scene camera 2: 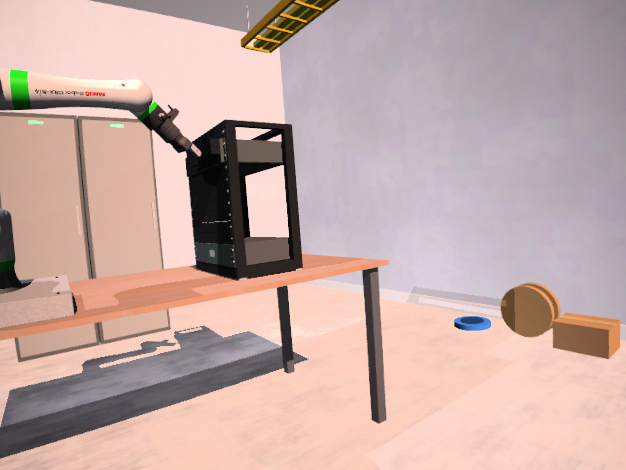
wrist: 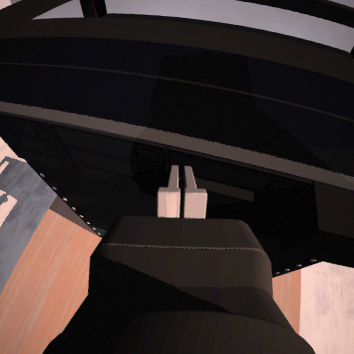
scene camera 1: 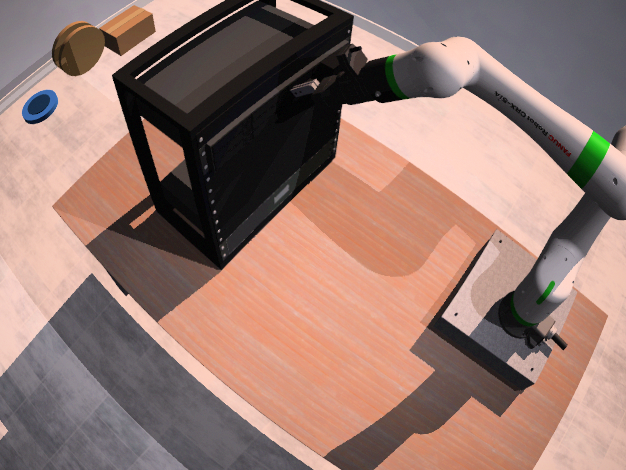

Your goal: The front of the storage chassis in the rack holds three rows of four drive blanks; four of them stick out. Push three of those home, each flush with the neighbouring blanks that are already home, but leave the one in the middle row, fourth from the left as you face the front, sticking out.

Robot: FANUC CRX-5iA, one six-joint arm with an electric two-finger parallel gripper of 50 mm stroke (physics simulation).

Labels:
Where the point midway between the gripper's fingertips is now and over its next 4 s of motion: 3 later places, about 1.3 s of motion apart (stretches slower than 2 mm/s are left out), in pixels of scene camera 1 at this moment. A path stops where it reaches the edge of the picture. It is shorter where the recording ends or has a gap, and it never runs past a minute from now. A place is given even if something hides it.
My gripper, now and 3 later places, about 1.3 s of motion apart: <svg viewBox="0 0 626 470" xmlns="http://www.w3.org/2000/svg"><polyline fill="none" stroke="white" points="294,91 316,107 305,102 296,97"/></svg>

